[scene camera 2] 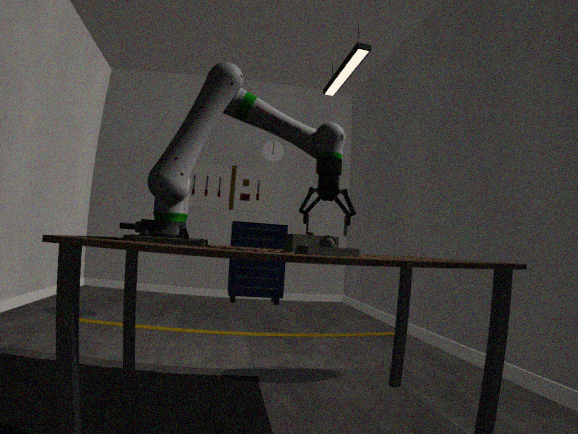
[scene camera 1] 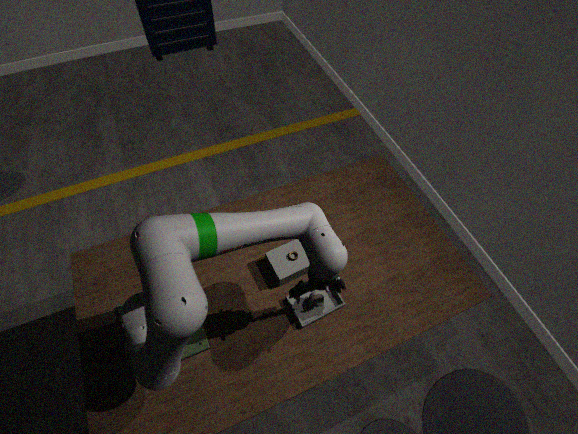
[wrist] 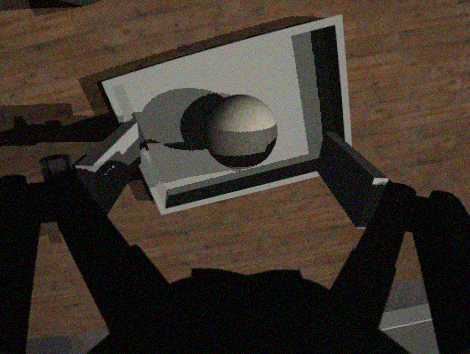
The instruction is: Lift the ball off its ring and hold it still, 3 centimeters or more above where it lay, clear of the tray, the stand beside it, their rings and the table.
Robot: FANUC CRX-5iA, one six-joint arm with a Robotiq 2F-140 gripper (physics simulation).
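Pixels of known places: gripper, fingertip midpoint: (scene camera 2: 326, 234) (scene camera 1: 315, 297) (wrist: 231, 146); arm's base, origin of the base link: (scene camera 2: 169, 237).
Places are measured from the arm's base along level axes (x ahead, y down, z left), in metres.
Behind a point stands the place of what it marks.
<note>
A pale ball (scene camera 1: 313, 300) @(x 0.544, y -0.042, z -0.150 m) (scene camera 2: 328, 242) @(x 0.554, y -0.023, z -0.173 m) (wrist: 242, 131) @(x 0.564, y -0.048, z -0.135 m) rests inside the shallow light grey tray (scene camera 1: 325, 316) @(x 0.569, y 0.001, z -0.211 m) (scene camera 2: 350, 252) @(x 0.625, y 0.007, z -0.207 m) (wrist: 260, 60) @(x 0.593, y 0.018, z -0.098 m). The ring under it is hidden by the ball. My gripper (scene camera 1: 320, 286) (scene camera 2: 326, 232) @(x 0.554, y -0.050, z -0.144 m) (wrist: 231, 146) @(x 0.554, y -0.050, z -0.144 m) is wide open and points down. In the second scene view its fingertips are slightly higher than the ball's top, one on each side of it. In the wrist view the ball shows between the fingertips, touching neither. Part of the ball and tray lies in shadow.
The grey box-shaped stand (scene camera 1: 280, 267) @(x 0.489, y -0.050, z 0.021 m) (scene camera 2: 300, 242) @(x 0.495, y -0.018, z -0.024 m) is beside the tray, with a small ring (scene camera 1: 292, 256) @(x 0.553, y -0.049, z 0.044 m) on top. Both are on the wooden table (scene camera 1: 390, 240) @(x 1.003, y 0.021, z -0.042 m) (scene camera 2: 425, 261) @(x 0.793, y 0.021, z -0.414 m). A green plate (scene camera 1: 196, 347) @(x 0.093, y 0.001, z -0.114 m) lies by the arm's base. A blue cabinet (scene camera 2: 257, 280) stands on the floor beyond.
</note>
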